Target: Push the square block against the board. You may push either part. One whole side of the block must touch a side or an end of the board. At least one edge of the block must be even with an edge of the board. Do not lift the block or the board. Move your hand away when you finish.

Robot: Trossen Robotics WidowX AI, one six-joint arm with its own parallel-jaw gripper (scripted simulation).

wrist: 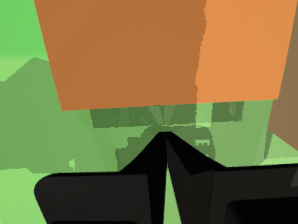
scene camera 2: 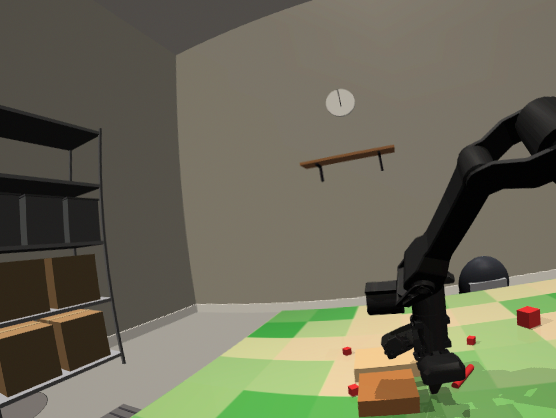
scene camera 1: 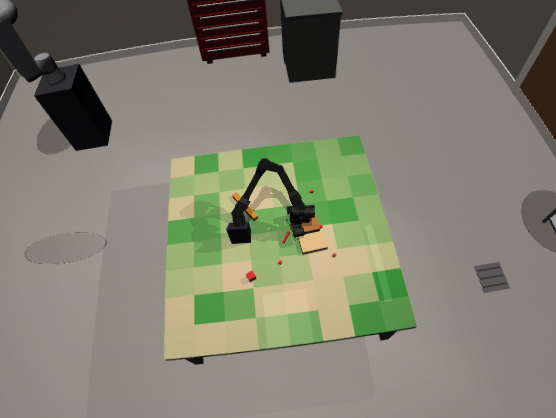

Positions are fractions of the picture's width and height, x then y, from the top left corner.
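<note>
Flat tan slab (scene camera 2: 0.67, 0.86), in sight. Square block (wrist: 0.33, 0.27), same. My gripper (wrist: 0.55, 0.61): shut, holding nothing.
</note>
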